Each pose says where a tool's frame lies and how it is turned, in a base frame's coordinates. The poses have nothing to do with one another.
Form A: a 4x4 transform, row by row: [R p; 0 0 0 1], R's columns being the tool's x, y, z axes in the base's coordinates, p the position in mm. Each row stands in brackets.
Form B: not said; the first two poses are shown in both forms.
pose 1, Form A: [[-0.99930 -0.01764 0.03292 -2.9], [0.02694 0.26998 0.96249 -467.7], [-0.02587 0.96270 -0.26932 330.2], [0 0 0 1]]
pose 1, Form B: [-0.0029 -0.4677 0.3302 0.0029 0.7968 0.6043 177.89]
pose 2, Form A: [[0.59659 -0.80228 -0.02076 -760.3], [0.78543 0.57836 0.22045 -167.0], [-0.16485 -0.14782 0.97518 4.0], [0 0 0 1]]
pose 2, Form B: [-0.7603 -0.1670 0.0040 -0.2251 0.0881 0.9704 54.90]
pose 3, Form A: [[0.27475 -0.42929 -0.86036 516.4], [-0.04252 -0.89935 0.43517 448.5], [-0.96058 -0.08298 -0.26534 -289.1], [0 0 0 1]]
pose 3, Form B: [0.5164 0.4485 -0.2891 -0.7919 0.1532 0.5911 160.90]
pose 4, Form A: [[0.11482 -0.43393 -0.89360 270.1], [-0.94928 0.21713 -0.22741 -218.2], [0.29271 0.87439 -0.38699 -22.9], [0 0 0 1]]
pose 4, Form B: [0.2701 -0.2182 -0.0229 0.6485 -0.6982 -0.3033 121.84]
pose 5, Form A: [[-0.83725 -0.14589 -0.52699 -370.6], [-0.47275 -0.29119 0.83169 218.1], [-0.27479 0.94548 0.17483 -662.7], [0 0 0 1]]
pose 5, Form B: [-0.3706 0.2181 -0.6627 0.2657 -0.5889 -0.7633 167.64]
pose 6, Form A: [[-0.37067 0.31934 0.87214 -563.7], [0.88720 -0.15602 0.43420 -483.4], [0.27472 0.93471 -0.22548 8.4], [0 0 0 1]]
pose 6, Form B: [-0.5637 -0.4834 0.0084 0.5190 0.6195 0.5889 151.17]
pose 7, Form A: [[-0.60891 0.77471 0.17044 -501.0], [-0.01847 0.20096 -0.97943 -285.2], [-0.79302 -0.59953 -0.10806 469.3], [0 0 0 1]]
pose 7, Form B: [-0.5010 -0.2852 0.4693 0.2912 0.7386 -0.6080 139.29]
